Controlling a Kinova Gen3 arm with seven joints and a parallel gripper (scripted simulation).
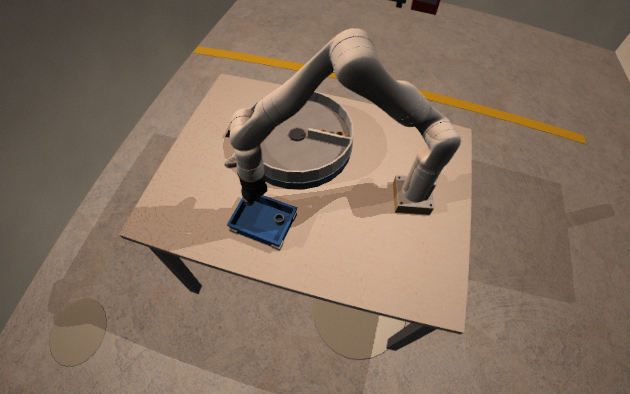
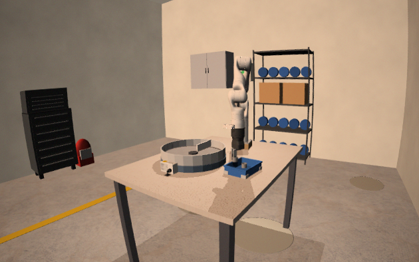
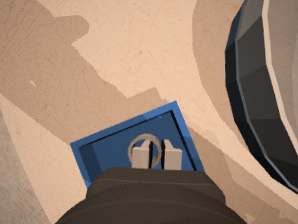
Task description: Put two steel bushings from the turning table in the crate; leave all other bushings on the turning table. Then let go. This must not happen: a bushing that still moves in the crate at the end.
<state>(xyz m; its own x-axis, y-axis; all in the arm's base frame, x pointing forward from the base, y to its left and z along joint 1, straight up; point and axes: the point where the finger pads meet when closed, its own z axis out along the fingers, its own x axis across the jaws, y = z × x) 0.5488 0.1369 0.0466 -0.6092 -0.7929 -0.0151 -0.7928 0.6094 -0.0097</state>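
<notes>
Now: hand 70 mm above the blue crate, 40 mm to the right of it and 40 mm past it.
</notes>
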